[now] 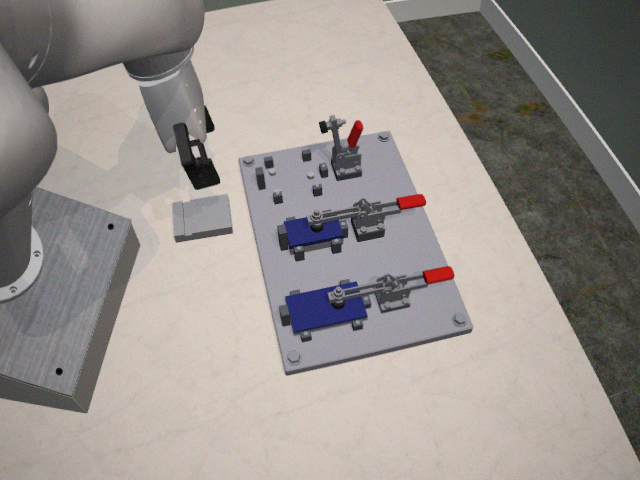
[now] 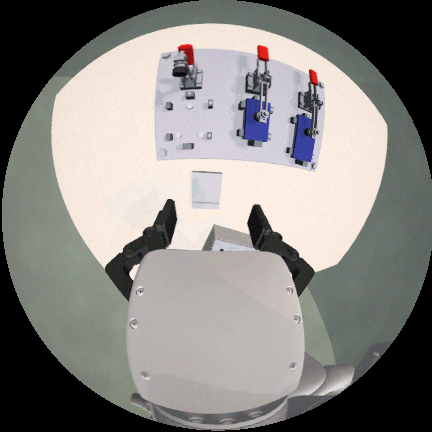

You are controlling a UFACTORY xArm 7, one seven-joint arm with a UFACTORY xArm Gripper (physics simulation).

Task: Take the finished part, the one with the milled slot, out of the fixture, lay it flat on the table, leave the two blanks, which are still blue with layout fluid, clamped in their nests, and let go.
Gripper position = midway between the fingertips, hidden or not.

Note:
In view: the gripper (image 1: pixel 205 157), a finished part (image 1: pixel 205 217), a blue blank (image 1: pixel 311 310), a blue blank (image 1: pixel 299 233) and a fixture plate (image 1: pixel 409 246).
The finished part shows as well in image 2 (image 2: pixel 205 185). The gripper also shows in image 2 (image 2: pixel 213 210). The fixture plate also shows in image 2 (image 2: pixel 223 70).

